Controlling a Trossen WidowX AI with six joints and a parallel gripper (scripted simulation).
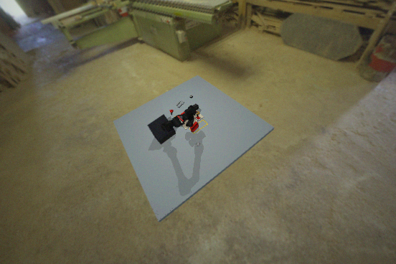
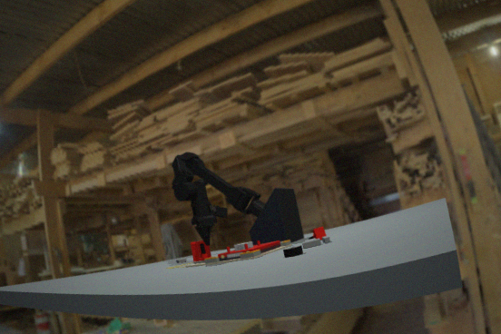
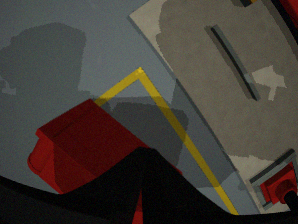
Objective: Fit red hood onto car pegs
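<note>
Right now my gripper tip is 10 mm short of the red hood, 20 mm to the left of it and 20 mm above it. From my gripper tip the other things lie so: white piece 90 mm behind, 200 mm to the right, 50 mm below; then black wheel 280 mm ahead, 410 mm to the left, 40 mm below.
</note>
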